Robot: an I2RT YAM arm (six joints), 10 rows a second.
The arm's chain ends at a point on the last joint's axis. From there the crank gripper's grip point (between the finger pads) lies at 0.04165 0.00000 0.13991 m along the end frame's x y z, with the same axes.
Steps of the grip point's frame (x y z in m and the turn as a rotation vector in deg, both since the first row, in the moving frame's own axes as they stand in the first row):
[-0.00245, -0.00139, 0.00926, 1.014, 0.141, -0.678]
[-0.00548, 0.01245, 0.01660, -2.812, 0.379, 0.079]
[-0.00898, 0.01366, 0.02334, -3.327, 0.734, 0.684]
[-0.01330, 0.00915, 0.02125, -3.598, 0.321, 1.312]
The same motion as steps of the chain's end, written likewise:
[-0.00278, 0.00158, 0.00939, 1.014, 0.141, -0.678]
[-0.00640, 0.00553, 0.01705, -2.812, 0.379, 0.079]
[-0.01072, 0.00505, 0.02413, -3.327, 0.734, 0.684]
[-0.01397, -0.00058, 0.02179, -3.598, 0.321, 1.312]

